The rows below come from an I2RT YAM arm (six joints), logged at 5 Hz.
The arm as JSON. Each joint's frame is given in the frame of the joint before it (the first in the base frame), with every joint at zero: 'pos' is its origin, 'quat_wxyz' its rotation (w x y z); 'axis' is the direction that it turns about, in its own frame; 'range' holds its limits. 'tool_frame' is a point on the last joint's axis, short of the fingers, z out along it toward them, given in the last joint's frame.
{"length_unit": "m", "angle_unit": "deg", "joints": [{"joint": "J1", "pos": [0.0, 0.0, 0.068], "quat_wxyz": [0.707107, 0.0, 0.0, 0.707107], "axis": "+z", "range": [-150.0, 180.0]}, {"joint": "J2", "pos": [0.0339, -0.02, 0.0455], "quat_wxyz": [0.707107, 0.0, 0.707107, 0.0], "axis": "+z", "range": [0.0, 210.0]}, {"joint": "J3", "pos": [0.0, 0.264, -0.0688], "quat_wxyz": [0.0, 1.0, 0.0, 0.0], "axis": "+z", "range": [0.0, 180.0]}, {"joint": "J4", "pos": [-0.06, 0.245, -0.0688], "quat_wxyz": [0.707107, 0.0, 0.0, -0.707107], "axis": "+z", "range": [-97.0, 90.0]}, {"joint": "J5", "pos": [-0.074, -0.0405, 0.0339], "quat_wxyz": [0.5, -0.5, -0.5, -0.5], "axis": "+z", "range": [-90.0, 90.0]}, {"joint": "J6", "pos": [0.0, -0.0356, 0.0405], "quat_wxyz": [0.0, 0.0, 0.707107, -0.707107], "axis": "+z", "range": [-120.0, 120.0]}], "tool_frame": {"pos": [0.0, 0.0, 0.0], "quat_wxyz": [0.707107, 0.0, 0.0, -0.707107]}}
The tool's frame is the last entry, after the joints.
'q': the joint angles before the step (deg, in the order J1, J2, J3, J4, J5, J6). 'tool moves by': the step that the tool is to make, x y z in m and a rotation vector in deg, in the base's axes. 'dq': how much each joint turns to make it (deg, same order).
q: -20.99 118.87 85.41 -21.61 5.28 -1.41
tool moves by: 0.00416 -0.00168 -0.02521 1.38 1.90 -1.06
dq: 0.00 3.52 -0.01 1.14 0.08 1.22
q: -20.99 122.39 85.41 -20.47 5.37 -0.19
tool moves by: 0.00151 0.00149 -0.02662 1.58 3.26 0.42
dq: 0.22 3.49 -0.03 -0.09 -0.37 -0.02
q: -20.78 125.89 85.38 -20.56 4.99 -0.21
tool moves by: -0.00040 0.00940 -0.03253 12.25 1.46 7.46
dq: 0.07 4.17 0.00 -1.61 -13.07 -1.83
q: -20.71 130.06 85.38 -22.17 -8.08 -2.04
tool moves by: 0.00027 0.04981 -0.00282 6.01 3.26 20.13
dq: 5.42 -0.11 0.03 -7.92 -9.32 -12.64
